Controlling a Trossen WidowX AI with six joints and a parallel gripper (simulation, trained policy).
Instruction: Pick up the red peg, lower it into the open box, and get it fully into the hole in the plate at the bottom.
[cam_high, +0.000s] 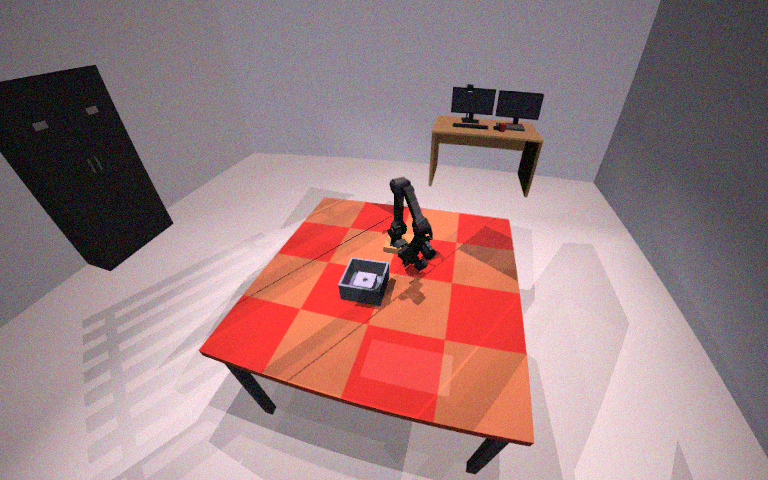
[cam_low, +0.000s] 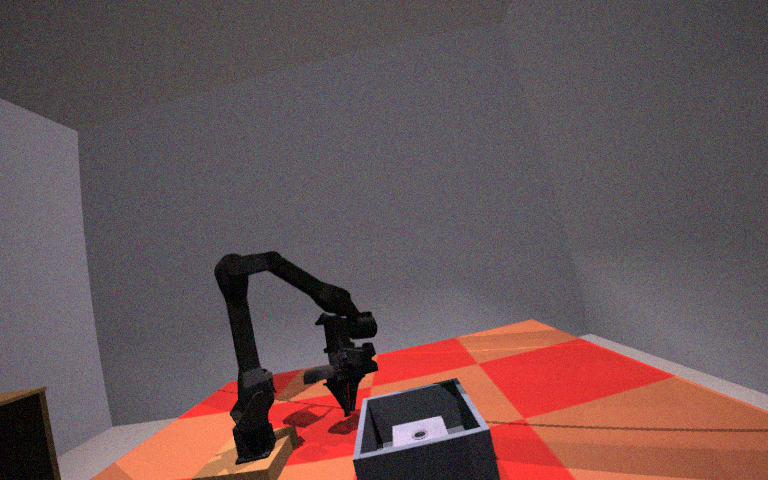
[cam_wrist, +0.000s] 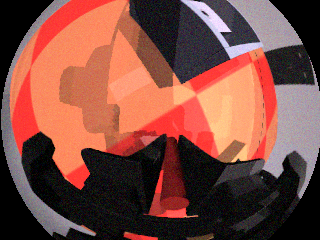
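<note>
Right now my gripper tip is 120 mm short of the pale plate and 170 mm to the left of it. From my gripper tip the other things lie so: dark box: 120 mm ahead, 170 mm to the right, 20 mm below; red peg: 10 mm to the left, 30 mm above.
</note>
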